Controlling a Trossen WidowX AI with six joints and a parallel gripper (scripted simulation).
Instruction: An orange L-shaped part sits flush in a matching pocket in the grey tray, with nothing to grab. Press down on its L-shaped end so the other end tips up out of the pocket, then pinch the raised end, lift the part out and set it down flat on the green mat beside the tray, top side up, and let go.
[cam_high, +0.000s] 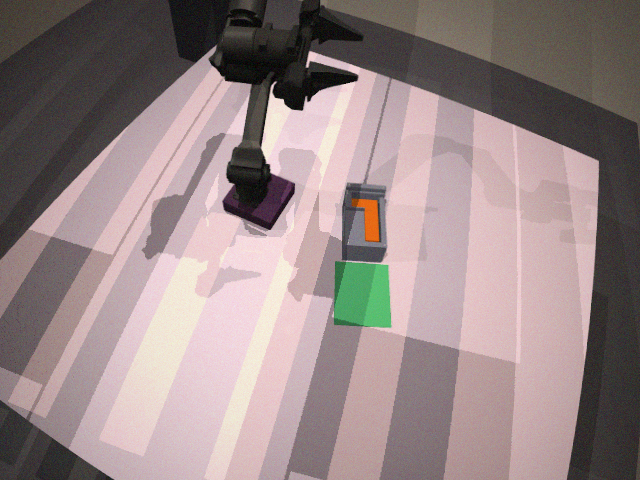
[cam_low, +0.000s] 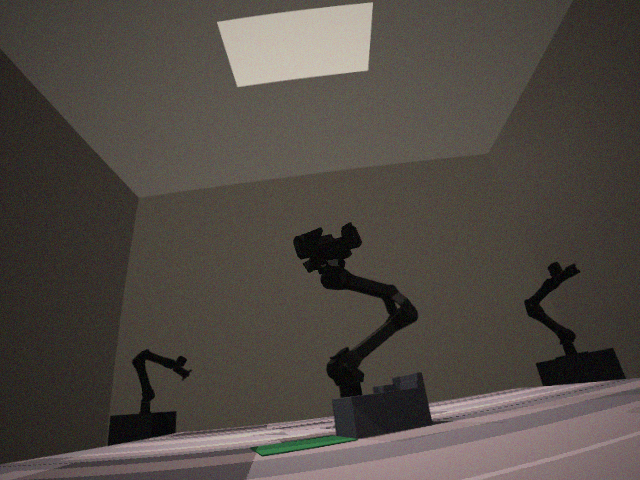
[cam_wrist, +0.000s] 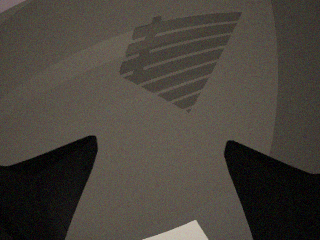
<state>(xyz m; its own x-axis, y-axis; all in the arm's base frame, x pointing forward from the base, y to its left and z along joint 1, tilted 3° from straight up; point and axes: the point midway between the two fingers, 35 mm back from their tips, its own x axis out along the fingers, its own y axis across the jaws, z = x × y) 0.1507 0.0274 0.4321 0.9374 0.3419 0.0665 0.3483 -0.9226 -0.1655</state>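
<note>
Right now the orange L-shaped part is 6 cm ahead of my gripper tip, 4 cm to the left of it and 41 cm below it.
</note>
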